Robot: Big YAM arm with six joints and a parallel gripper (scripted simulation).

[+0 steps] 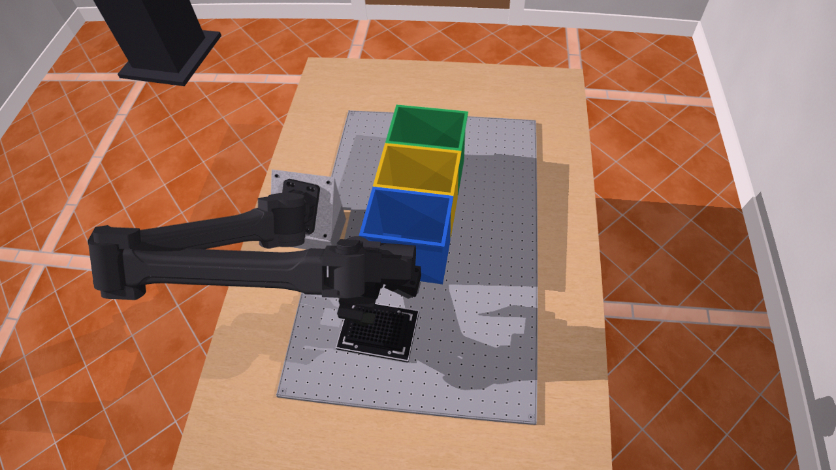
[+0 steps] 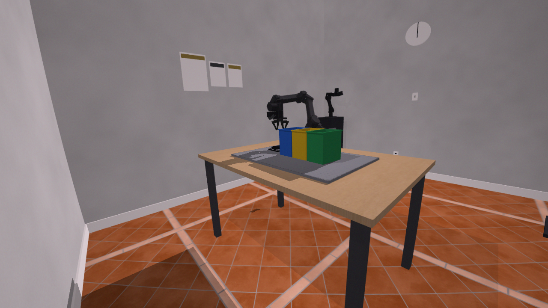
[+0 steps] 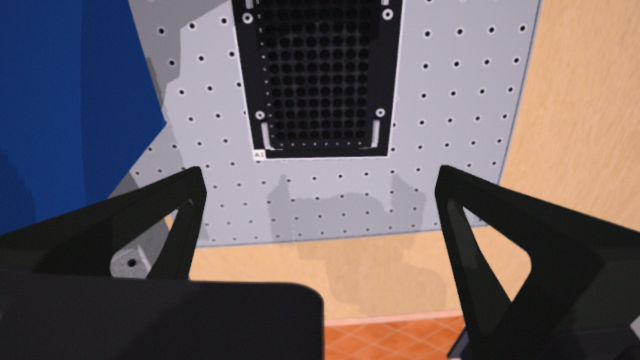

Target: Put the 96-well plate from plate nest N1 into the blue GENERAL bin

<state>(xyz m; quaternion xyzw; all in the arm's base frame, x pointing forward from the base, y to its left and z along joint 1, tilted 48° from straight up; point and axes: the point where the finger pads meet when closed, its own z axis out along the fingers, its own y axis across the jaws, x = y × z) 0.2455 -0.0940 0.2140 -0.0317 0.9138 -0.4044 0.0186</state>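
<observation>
Now: hand 14 cm above the black 96-well plate. The rest, counted from my hand: yellow bin (1 cm ahead, 33 cm to the left, 7 cm below); blue bin (2 cm ahead, 20 cm to the left, 7 cm below); plate nest N1 (15 cm below).
</observation>
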